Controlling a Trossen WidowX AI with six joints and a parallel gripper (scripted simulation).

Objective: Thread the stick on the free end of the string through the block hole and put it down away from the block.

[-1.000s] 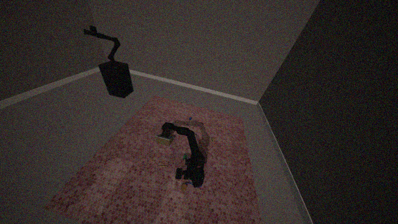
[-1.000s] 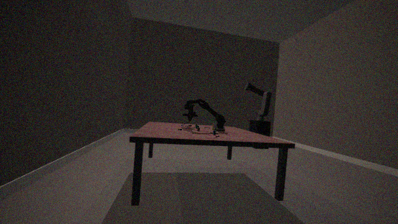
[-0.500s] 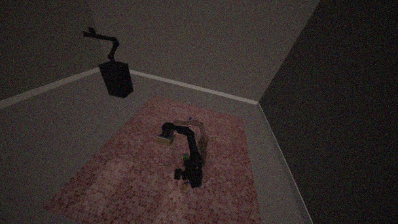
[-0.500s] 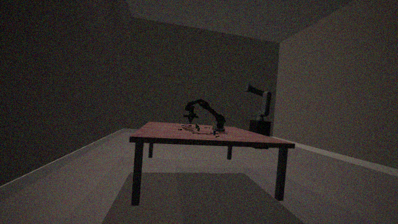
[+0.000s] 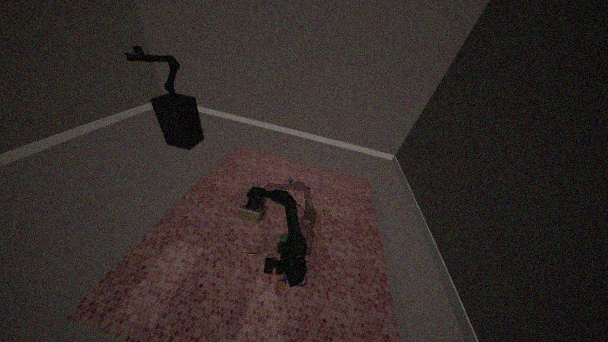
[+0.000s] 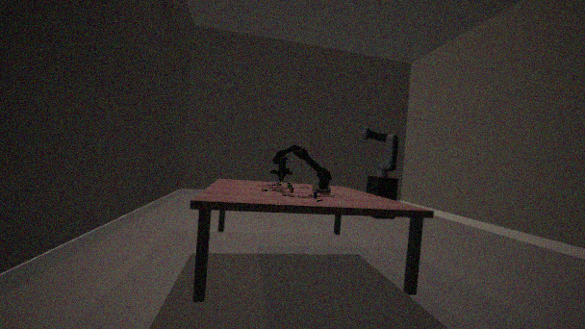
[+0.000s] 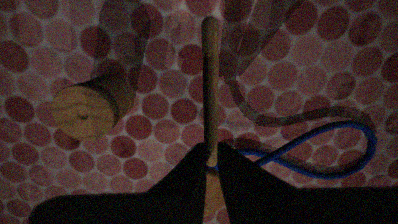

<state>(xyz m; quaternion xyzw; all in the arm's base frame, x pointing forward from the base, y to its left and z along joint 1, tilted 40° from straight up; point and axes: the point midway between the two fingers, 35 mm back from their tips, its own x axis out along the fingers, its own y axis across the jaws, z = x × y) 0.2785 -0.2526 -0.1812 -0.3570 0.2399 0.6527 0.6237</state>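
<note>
Now: the round wooden button 50 mm to the right of my gripper tip and 20 mm below it. Also, from my gripper tip: wooden spool 70 mm behind, 10 mm to the left, 10 mm below; green block 170 mm to the left, 50 mm behind, 20 mm below; thin wooden stick 10 mm to the left.
</note>
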